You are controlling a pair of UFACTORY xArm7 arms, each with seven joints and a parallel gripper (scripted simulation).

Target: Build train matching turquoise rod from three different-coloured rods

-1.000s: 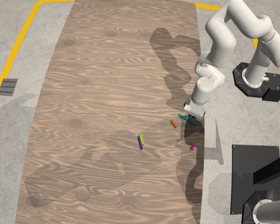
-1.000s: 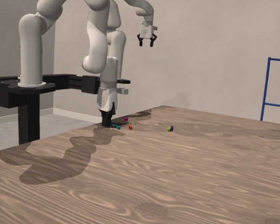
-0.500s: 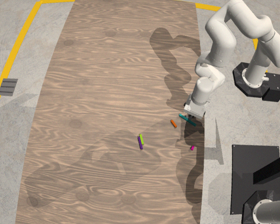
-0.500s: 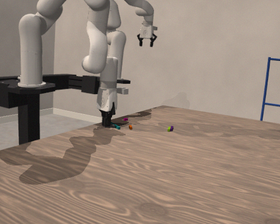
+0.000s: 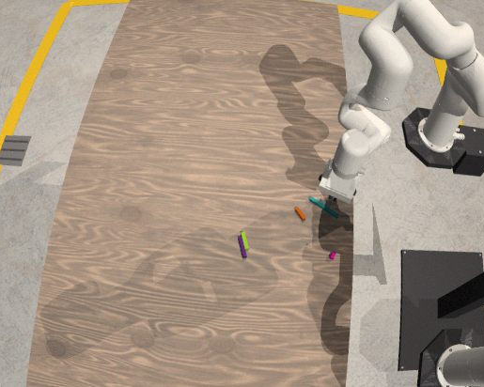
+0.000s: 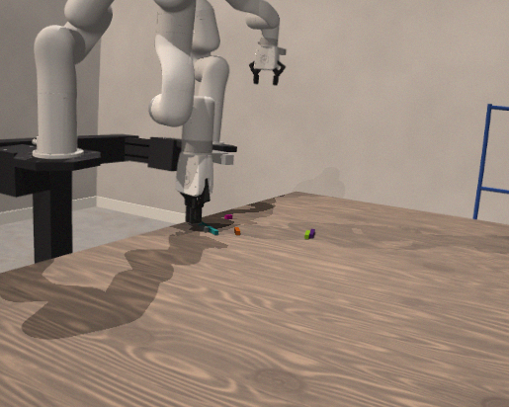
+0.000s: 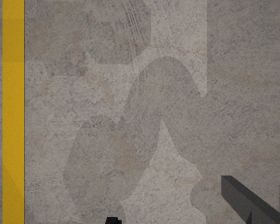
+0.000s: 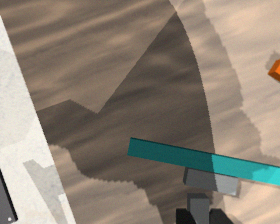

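Observation:
Now: right hand 20 mm short of the grey rod, 20 mm to the right of it and 40 mm above it. Also, from my right hand: magenta rod: 180 mm to the left, 40 mm below; then turquoise rod: 20 mm ahead, 30 mm to the left, 40 mm below; then orange rod: 90 mm ahead, 50 mm to the left, 40 mm below.

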